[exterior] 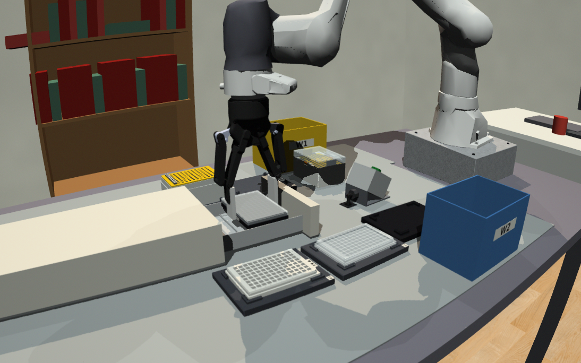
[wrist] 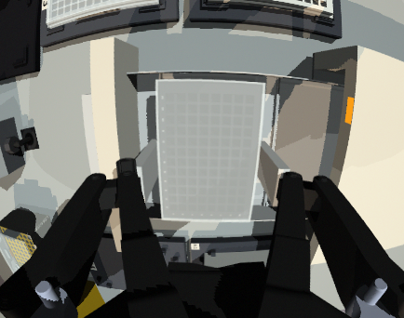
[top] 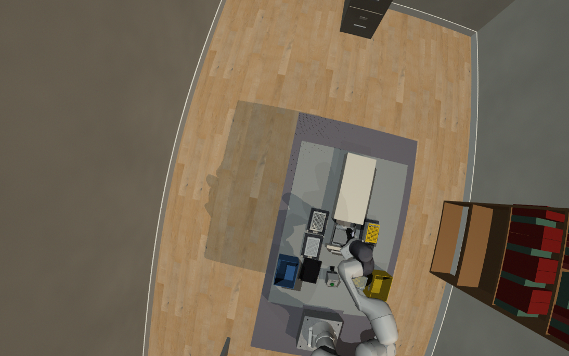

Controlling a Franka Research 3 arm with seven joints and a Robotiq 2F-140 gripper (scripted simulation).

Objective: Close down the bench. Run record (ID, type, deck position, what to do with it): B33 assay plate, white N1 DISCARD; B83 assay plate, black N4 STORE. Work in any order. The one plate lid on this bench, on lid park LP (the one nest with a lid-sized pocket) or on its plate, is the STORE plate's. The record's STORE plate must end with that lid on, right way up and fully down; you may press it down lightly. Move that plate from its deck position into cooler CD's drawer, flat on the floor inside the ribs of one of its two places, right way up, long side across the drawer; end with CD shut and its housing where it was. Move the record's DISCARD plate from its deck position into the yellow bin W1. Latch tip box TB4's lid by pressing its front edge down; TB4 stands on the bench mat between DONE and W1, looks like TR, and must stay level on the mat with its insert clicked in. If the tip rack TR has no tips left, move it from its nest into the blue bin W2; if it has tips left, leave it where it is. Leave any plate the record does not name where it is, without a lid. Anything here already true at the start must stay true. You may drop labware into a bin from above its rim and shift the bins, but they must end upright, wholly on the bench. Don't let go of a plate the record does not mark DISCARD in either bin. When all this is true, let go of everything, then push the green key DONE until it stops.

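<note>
Now: hand 40 mm short of the cooler drawer and 40 mm above it. The rest, counted from my hand: cooler CD 180 mm ahead, 30 mm below; then black plate 20 mm below; then clear plate lid 10 mm below.
</note>
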